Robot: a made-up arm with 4 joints. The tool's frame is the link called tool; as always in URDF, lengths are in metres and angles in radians.
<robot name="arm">
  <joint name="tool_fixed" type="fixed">
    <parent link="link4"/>
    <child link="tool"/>
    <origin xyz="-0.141 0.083 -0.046"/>
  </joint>
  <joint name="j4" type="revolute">
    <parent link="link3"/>
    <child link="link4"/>
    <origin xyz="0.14 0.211 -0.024"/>
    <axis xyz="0 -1 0"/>
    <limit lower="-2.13" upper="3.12"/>
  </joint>
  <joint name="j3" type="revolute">
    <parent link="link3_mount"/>
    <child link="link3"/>
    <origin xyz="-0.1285 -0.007 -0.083"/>
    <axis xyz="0 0 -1"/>
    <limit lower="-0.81" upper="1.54"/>
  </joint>
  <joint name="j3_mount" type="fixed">
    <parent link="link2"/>
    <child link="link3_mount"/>
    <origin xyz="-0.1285 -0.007 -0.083"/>
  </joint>
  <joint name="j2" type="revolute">
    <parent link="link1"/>
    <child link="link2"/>
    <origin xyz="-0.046 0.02 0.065"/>
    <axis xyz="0 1 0"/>
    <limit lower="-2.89" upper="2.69"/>
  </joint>
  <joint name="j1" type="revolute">
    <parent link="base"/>
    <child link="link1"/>
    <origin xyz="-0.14 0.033 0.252"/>
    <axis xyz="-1 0 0"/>
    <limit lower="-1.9" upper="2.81"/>
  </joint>
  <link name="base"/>
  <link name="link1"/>
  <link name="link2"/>
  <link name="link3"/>
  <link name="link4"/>
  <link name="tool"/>
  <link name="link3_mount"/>
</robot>
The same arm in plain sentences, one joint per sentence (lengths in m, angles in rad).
The arm has four revolute joints in a row. What follows holds with every joint at zero, and every direction is one of the base frame's. The first joint lies 0.14 m along -x and 0.033 m along +y and 0.252 m along +z from the base frame's origin and turns about -x, from -1.9 to 2.81 rad. The second joint lies 0.046 m along -x and 0.02 m along +y and 0.065 m along +z from the first joint and turns about +y, from -2.89 to 2.69 rad. The third joint lies 0.257 m along -x and 0.014 m along -y and 0.166 m along -z from the second joint and turns about -z, from -0.81 to 1.54 rad. The fourth joint lies 0.14 m along +x and 0.211 m along +y and 0.024 m along -z from the third joint and turns about -y, from -2.13 to 3.12 rad. The tool frame, which is the frame that the pose is given for, lies 0.141 m along -x and 0.083 m along +y and 0.046 m along -z from the fourth joint; its axes are parallel to the base frame's.
